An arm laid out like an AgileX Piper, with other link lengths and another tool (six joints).
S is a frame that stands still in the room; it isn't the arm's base.
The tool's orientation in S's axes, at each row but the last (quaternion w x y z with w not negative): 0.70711, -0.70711, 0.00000, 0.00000; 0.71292, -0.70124, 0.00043, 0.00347; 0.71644, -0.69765, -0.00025, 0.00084; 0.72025, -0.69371, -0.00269, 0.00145; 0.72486, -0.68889, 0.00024, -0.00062
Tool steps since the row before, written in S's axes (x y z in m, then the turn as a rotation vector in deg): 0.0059, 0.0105, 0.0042, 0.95, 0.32, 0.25; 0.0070, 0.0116, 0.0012, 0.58, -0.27, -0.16; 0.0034, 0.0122, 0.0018, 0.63, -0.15, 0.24; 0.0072, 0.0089, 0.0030, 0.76, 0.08, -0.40; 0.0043, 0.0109, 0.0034, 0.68, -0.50, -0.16
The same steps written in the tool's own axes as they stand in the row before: 0.0059, -0.0042, 0.0105, 0.95, -0.25, 0.32; 0.0070, -0.0010, 0.0116, 0.58, 0.15, -0.28; 0.0034, -0.0015, 0.0122, 0.63, -0.24, -0.14; 0.0073, -0.0027, 0.0090, 0.76, 0.40, 0.06; 0.0043, -0.0028, 0.0111, 0.68, 0.13, -0.51
